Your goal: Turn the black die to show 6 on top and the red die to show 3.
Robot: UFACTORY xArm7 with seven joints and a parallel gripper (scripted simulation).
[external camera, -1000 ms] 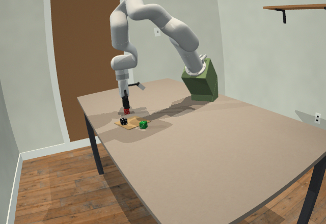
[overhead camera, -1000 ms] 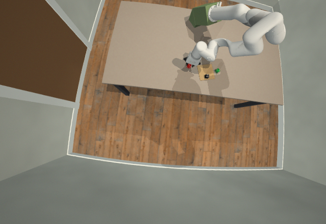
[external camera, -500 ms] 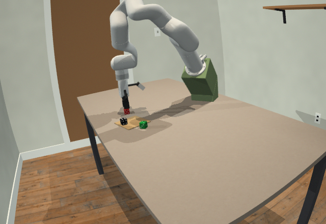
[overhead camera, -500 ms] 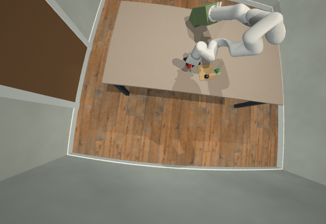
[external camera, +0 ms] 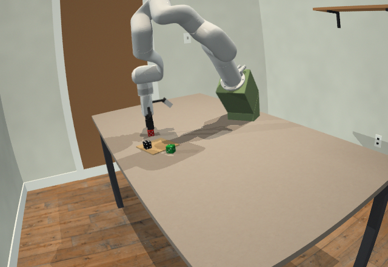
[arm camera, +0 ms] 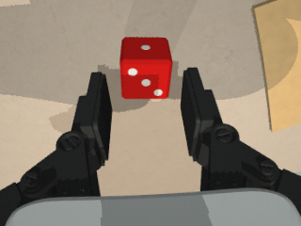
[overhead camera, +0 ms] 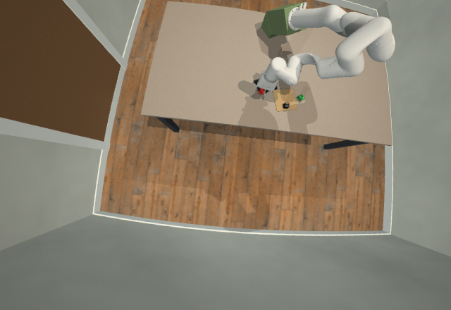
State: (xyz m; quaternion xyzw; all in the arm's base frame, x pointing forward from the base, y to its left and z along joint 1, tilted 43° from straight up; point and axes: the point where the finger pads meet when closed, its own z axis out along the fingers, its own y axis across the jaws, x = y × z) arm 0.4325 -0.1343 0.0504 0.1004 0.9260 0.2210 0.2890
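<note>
The red die lies 40 mm below my hand. Also, from my hand: tan mat 160 mm to the left, 50 mm below, 10 mm ahead; then black die 170 mm to the left, 60 mm ahead, 40 mm below; then green die 260 mm to the left, 40 mm below, 20 mm behind.
</note>
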